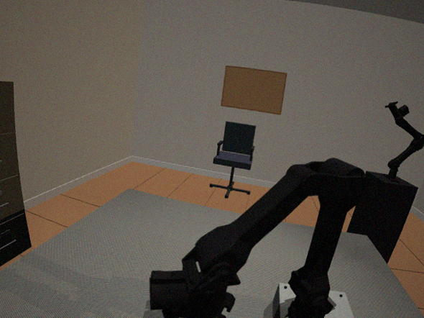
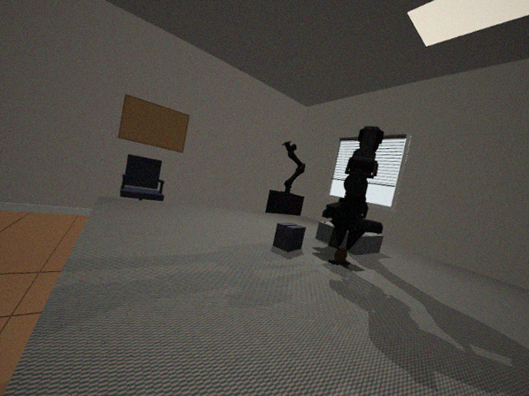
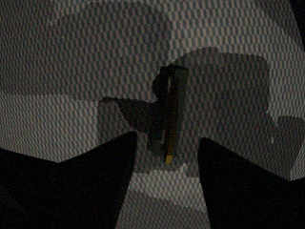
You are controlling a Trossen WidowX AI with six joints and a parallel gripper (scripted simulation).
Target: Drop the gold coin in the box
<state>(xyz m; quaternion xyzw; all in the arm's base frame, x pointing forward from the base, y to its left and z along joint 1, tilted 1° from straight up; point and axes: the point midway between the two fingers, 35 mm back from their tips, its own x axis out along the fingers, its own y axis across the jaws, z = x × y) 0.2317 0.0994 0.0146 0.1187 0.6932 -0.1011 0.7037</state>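
The gold coin is 3 cm below my gripper tip.
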